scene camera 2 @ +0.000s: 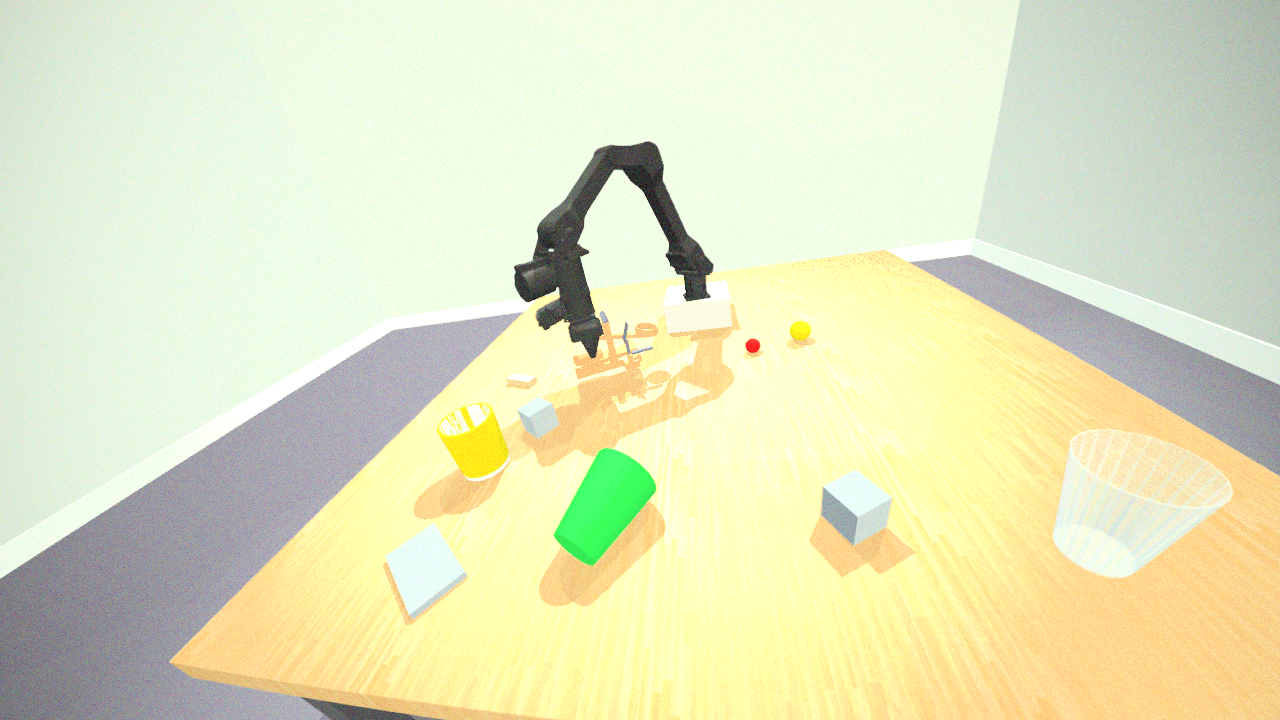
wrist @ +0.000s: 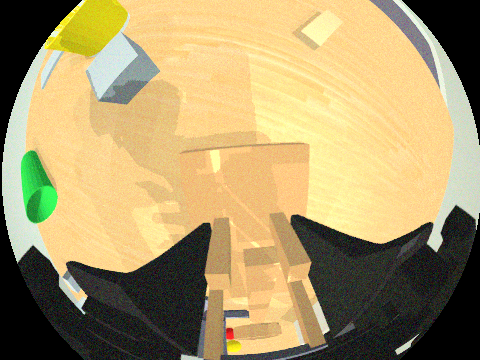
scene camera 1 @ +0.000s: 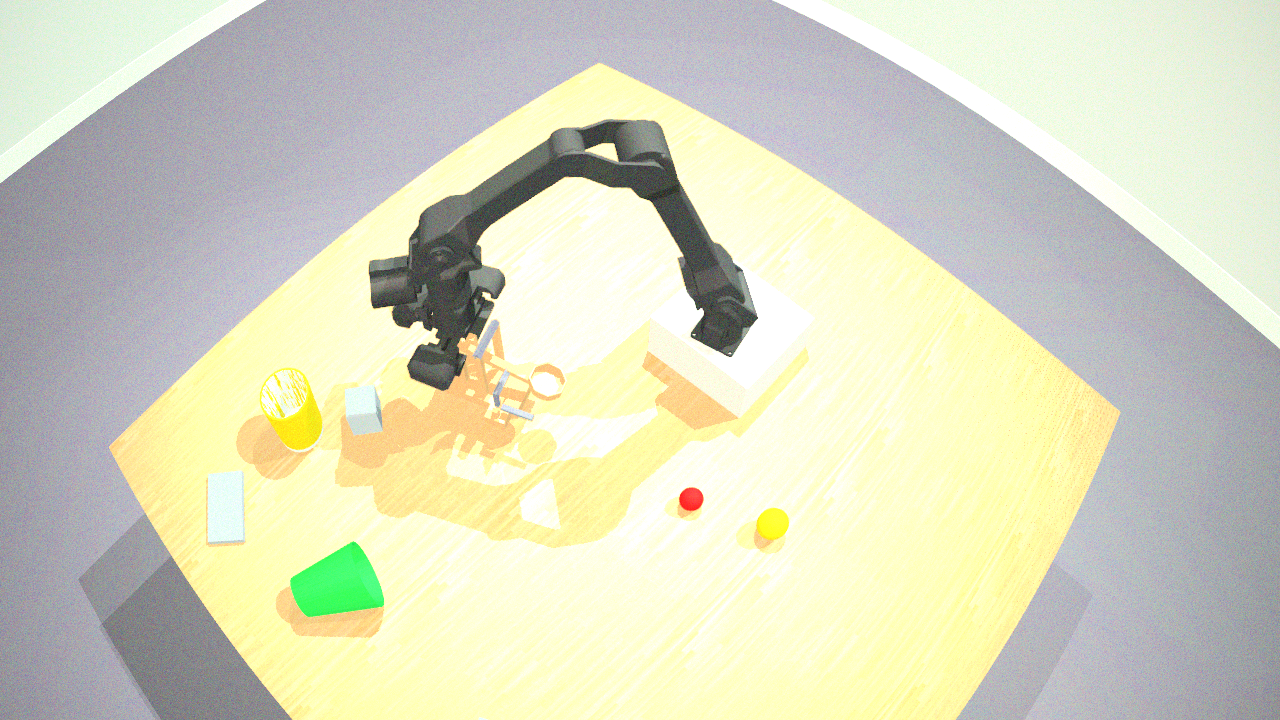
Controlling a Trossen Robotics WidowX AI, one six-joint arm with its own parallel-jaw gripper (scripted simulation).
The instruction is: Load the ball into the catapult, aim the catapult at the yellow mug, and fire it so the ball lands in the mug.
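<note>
Gripper (scene camera 1: 464, 360). Wooden catapult (scene camera 1: 491, 378), (scene camera 2: 626, 354), (wrist: 247, 193). Yellow mug (scene camera 2: 472, 435), (scene camera 1: 286, 398). Green cup (scene camera 2: 616, 487), (wrist: 40, 198), (scene camera 1: 344, 581). Clear cup (scene camera 2: 1126, 497), out of frame in scene camera 1. Yellow ball (scene camera 1: 772, 523). Grey cube (scene camera 2: 856, 507). Grey cube (scene camera 1: 363, 407). Flat grey slab (scene camera 2: 424, 567).
</note>
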